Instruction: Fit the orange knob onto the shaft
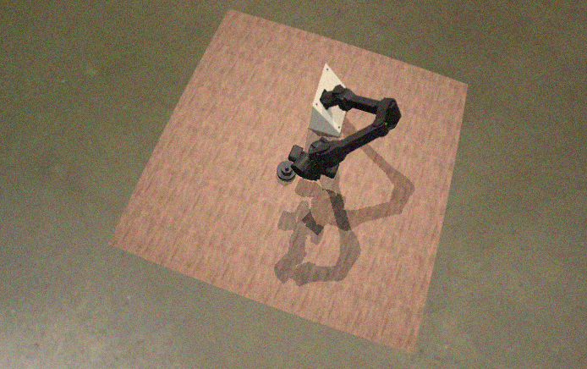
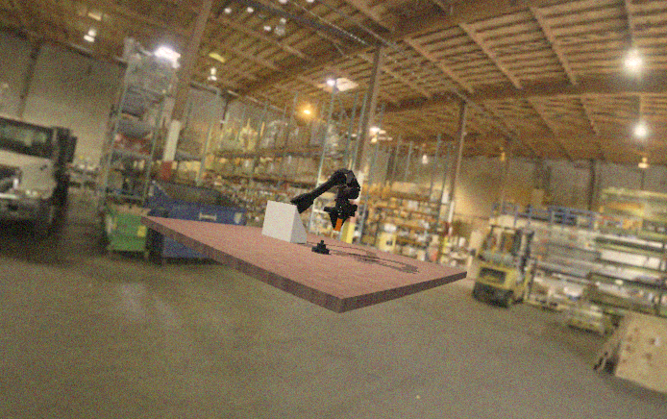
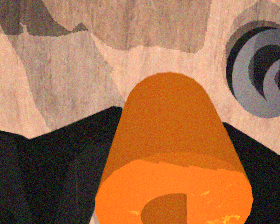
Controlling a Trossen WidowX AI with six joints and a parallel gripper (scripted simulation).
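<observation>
The dark D-shaped shaft is 100 mm to the right of my gripper tip, 90 mm below it and 10 mm ahead of it. Round my gripper tip: orange knob 20 mm above.
</observation>
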